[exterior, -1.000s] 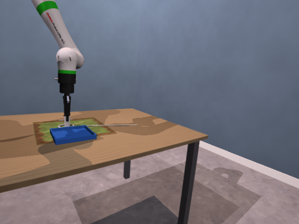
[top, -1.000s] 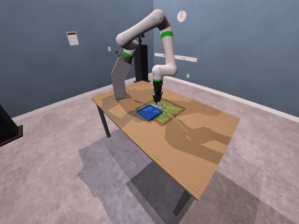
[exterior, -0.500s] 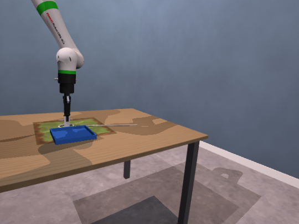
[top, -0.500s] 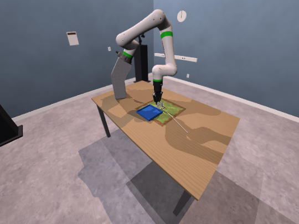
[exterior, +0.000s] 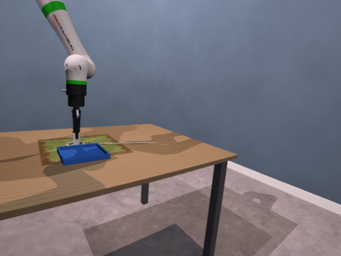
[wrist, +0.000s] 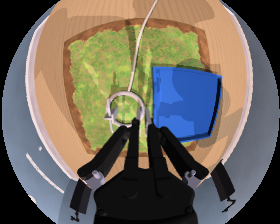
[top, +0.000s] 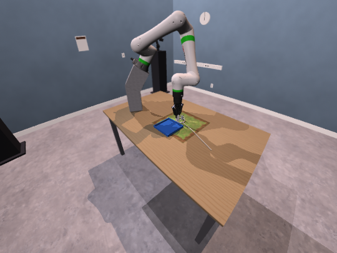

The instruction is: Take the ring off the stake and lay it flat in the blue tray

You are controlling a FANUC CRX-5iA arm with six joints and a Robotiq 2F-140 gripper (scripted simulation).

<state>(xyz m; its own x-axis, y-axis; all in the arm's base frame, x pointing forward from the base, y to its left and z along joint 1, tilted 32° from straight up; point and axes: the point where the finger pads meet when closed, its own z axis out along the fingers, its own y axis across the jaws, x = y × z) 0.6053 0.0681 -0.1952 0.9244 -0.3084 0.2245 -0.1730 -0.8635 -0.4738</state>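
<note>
The green mat lies 60 mm below my hand, 40 mm ahead of it and 10 mm to the left of it. Also, from my hand: blue tray: 120 mm to the right, 40 mm below, 10 mm behind; then short grey stake: 60 mm to the left, 20 mm below, 10 mm ahead.
</note>
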